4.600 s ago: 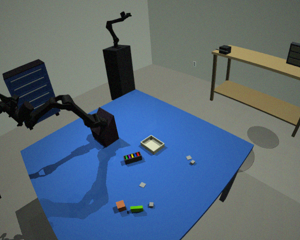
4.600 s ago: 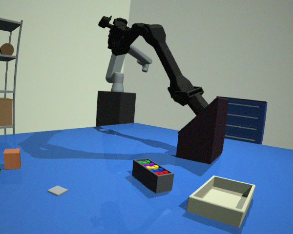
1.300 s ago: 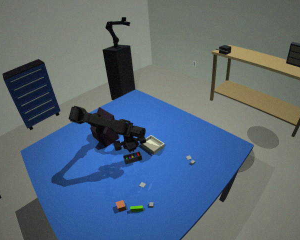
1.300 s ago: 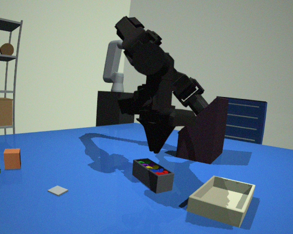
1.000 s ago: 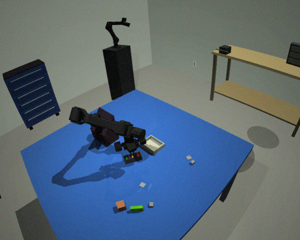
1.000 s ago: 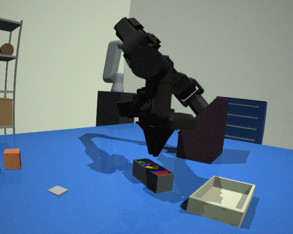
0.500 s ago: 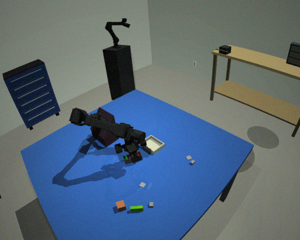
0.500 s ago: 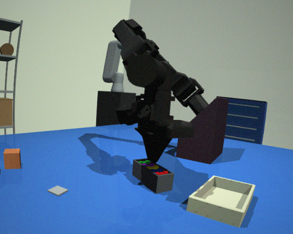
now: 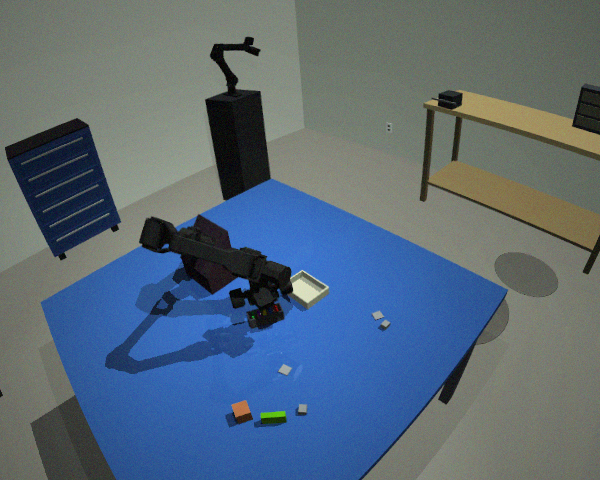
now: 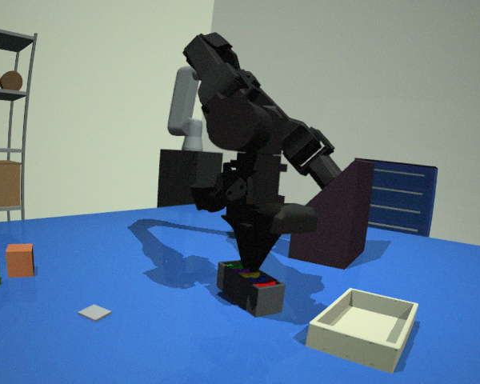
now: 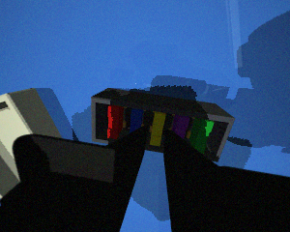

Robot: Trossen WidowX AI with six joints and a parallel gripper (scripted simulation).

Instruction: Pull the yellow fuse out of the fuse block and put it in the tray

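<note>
The yellow fuse lies 2 cm below my gripper tip. The rest, counted from my gripper tip: purple fuse 1 cm behind, 2 cm to the right, 2 cm below; red fuse 2 cm ahead, 3 cm to the left, 2 cm below; blue fuse 1 cm ahead, 2 cm to the left, 2 cm below.
</note>
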